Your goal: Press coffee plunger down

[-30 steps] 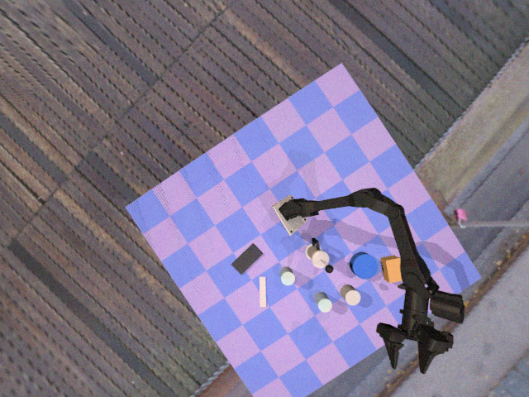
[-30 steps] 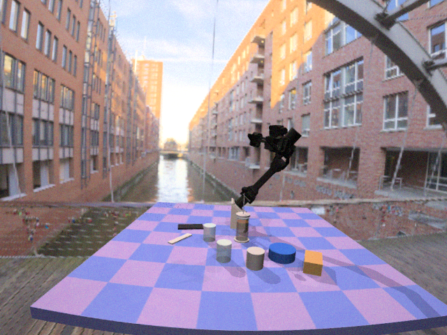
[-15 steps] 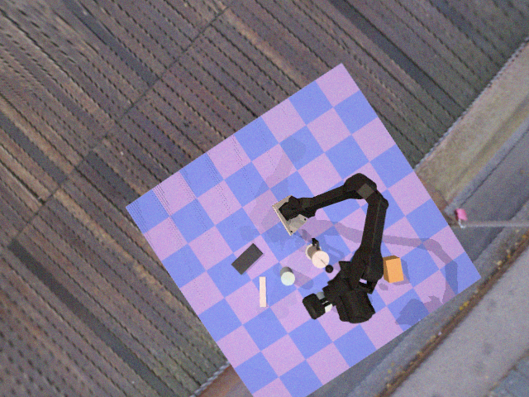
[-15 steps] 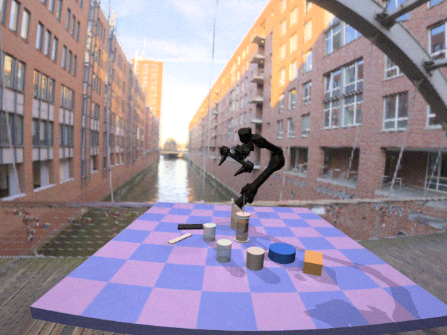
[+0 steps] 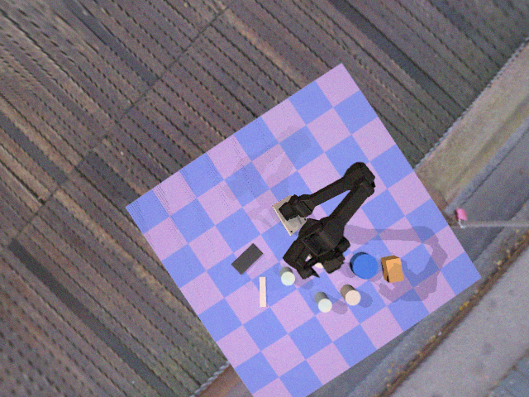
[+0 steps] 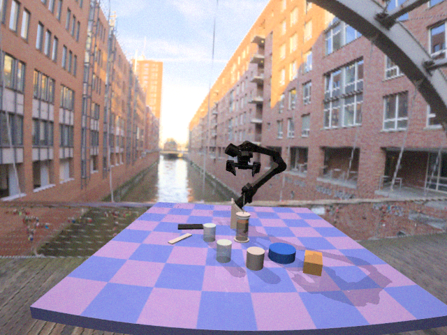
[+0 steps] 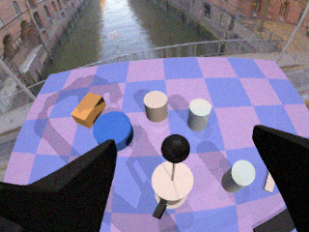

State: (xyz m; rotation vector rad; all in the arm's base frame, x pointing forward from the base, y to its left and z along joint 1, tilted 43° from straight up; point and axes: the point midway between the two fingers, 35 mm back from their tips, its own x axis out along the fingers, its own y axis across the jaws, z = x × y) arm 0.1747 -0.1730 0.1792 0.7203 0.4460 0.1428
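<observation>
My gripper tip is 21 cm above the coffee press, 1 cm to the right of it and 1 cm short of it. From my gripper tip the other things lie so: blue disc: 32 cm below, 22 cm ahead, 16 cm to the left.
</observation>
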